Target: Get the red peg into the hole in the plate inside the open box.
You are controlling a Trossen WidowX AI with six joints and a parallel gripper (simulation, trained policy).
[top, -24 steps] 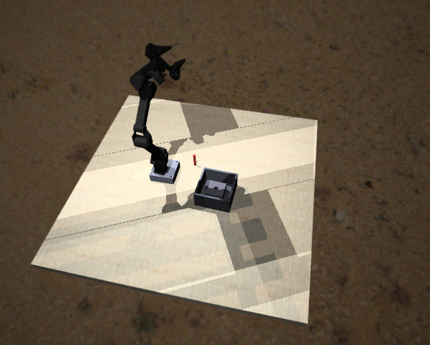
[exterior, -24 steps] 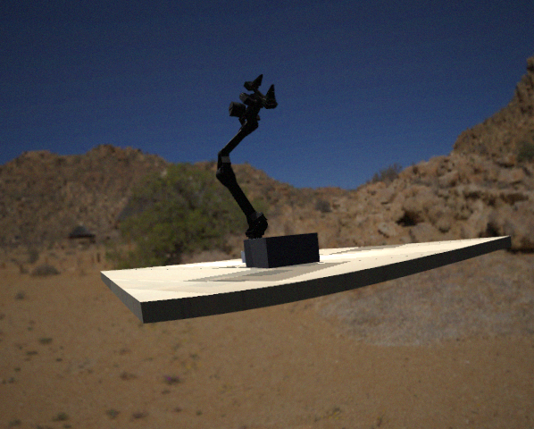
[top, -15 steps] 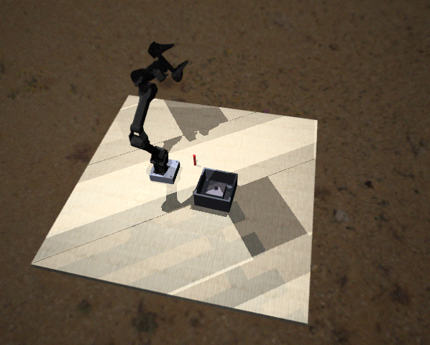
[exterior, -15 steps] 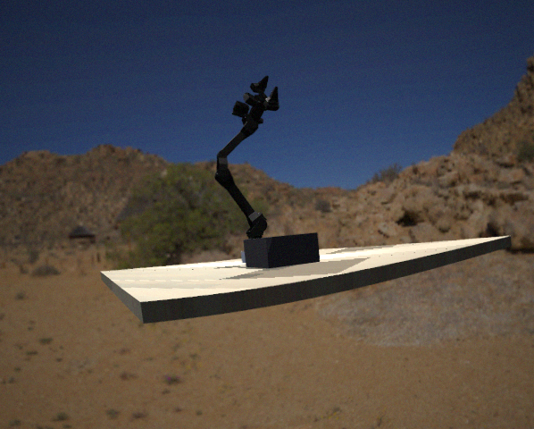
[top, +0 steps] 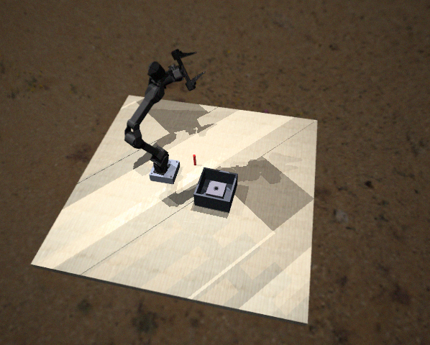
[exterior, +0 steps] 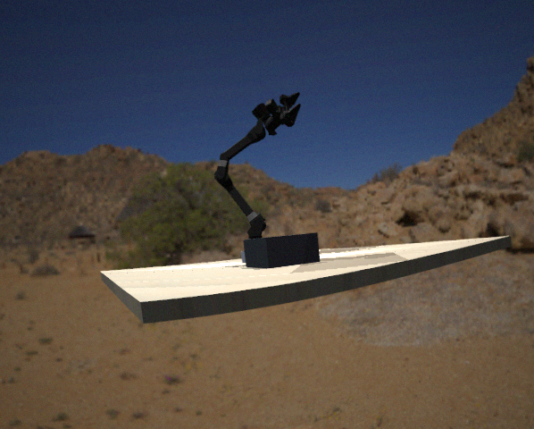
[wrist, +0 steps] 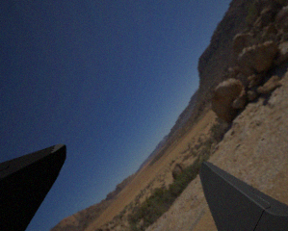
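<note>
Now: gripper tip 40 mm past the red peg, 50 mm to the left of it and 620 mm above it. The rest, counted from my gripper tip: dark grey box 150 mm ahead, 210 mm to the right, 640 mm below; then pale plate 150 mm ahead, 210 mm to the right, 620 mm below.
</note>
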